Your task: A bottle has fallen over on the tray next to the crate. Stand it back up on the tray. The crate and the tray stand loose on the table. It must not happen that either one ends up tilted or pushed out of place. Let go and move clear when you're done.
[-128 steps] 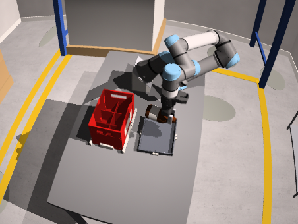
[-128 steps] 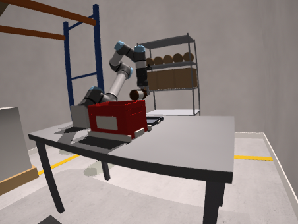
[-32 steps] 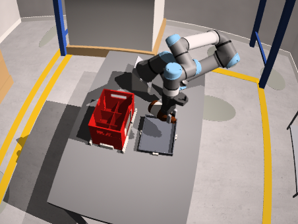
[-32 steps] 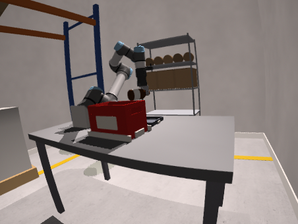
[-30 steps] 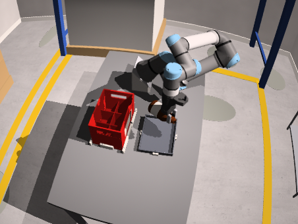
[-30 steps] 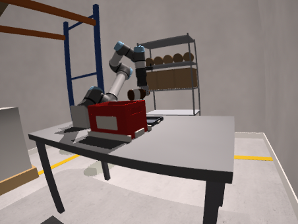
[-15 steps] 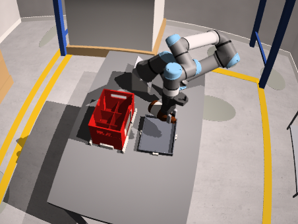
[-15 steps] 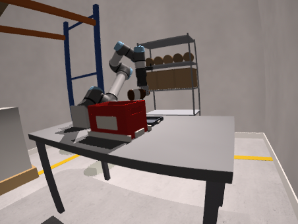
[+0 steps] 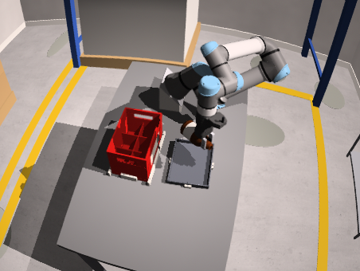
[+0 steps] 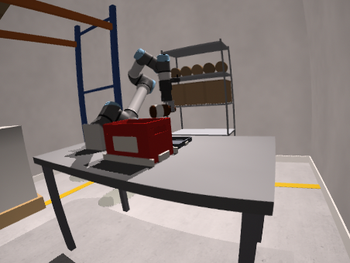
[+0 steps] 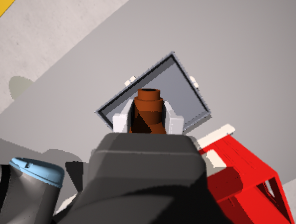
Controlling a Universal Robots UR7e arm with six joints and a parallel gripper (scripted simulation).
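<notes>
Right now the bottle is 4 cm to the right of my hand, 3 cm behind it and 1 cm below it. The rest, counted from my hand: tray 19 cm below, 5 cm to the right, 3 cm behind; red crate 32 cm to the right, 12 cm below, 5 cm behind.
</notes>
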